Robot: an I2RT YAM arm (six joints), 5 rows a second.
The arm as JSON. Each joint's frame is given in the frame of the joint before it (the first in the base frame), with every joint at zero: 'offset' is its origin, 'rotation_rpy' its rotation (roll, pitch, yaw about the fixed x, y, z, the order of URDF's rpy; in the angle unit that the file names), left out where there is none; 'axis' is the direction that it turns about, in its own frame. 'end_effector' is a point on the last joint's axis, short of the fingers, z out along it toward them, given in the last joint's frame.
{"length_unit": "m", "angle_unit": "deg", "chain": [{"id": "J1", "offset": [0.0, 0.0, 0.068], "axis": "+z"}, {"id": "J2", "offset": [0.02, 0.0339, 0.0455], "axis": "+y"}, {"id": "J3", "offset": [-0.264, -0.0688, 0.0], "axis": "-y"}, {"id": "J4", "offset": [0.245, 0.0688, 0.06], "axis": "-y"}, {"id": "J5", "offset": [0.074, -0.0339, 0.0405], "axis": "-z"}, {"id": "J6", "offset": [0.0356, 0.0, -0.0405], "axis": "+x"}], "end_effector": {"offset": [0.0, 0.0, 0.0], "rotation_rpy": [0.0, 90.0, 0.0]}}
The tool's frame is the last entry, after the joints.
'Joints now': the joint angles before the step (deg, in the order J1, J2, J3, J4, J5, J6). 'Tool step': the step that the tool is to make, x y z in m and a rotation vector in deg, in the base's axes. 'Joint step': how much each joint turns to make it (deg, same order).
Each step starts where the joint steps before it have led.
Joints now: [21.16 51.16 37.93 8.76 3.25 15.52]
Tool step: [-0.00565 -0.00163 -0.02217 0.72 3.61 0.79]
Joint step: [-0.03 -1.43 -4.13 -0.49 -1.03 1.88]
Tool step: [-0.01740 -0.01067 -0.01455 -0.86 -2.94 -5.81]
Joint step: [0.01 -6.05 -6.12 2.62 5.99 -1.21]
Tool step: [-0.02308 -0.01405 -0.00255 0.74 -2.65 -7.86]
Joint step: [0.00 -8.83 -3.43 -2.71 7.86 0.26]
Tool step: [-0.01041 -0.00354 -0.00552 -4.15 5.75 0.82]
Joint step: [0.03 -3.24 1.07 -10.64 -0.61 -1.93]
